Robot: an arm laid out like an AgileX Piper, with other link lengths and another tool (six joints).
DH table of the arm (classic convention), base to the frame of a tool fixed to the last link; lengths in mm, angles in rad. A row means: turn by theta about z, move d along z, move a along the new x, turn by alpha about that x. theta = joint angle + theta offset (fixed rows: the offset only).
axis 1: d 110.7; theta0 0; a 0; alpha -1.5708
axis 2: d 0; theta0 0.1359; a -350.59; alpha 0
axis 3: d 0; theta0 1.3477; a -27.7; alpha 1.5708
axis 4: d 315.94; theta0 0; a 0; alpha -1.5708
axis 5: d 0; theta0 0; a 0; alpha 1.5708
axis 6: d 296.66; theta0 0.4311; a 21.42; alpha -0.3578
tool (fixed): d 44.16; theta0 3.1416; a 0; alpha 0
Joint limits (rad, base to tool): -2.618..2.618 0..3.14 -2.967..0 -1.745..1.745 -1.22..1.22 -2.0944..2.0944
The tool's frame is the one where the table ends.
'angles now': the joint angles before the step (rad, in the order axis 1, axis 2, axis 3, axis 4, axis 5, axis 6). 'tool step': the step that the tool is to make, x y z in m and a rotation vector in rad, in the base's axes. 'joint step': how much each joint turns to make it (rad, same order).
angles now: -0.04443 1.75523 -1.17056 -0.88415 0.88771 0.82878
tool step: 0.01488 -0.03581 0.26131 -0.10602 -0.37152 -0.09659
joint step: -0.00180 -0.21646 -0.34392 -0.01806 0.20195 -0.08761
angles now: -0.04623 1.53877 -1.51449 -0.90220 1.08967 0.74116
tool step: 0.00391 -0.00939 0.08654 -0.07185 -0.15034 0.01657
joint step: -0.00361 -0.04736 -0.08749 -0.06035 -0.03399 -0.00204
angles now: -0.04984 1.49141 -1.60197 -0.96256 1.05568 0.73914
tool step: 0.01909 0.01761 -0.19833 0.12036 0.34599 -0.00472
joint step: -0.00148 0.21686 0.11135 0.11008 0.01985 -0.01665
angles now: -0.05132 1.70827 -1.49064 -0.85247 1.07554 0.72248
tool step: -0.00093 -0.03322 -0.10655 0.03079 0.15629 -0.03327
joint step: -0.07633 0.17261 0.02740 0.00579 -0.06164 0.00132
